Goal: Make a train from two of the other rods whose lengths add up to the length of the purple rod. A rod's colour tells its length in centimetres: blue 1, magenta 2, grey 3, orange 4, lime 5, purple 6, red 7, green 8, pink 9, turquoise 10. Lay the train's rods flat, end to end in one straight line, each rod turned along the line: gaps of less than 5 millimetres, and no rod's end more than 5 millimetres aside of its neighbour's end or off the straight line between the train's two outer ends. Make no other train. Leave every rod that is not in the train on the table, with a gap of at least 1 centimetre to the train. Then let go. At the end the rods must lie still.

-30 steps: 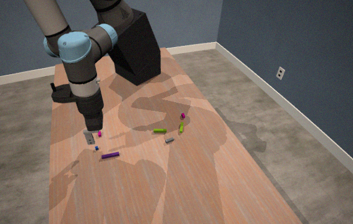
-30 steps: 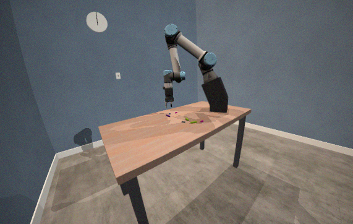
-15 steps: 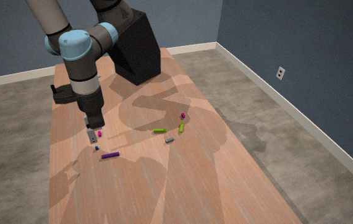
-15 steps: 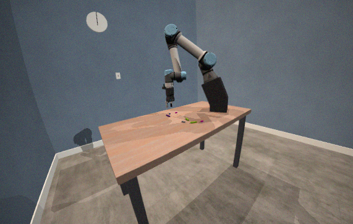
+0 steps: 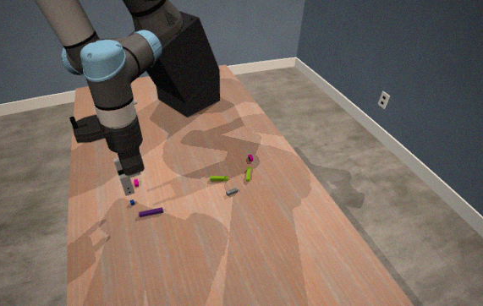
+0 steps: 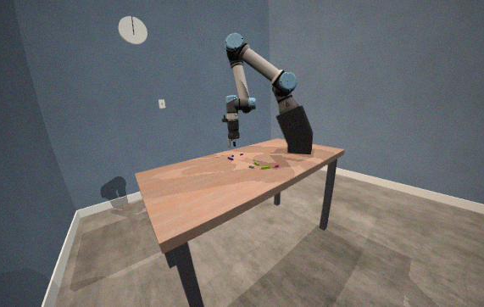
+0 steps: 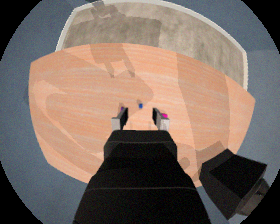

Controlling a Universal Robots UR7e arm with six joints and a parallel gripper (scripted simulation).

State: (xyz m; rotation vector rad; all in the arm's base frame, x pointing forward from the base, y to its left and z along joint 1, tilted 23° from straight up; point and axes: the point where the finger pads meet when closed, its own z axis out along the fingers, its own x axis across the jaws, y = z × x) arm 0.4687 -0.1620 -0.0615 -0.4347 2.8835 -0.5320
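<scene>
Right now the blue rod is 8 cm below my hand. The rest, counted from my hand: purple rod: 4 cm ahead, 5 cm to the left, 8 cm below; then grey rod: 2 cm ahead, 26 cm to the left, 8 cm below.
</scene>
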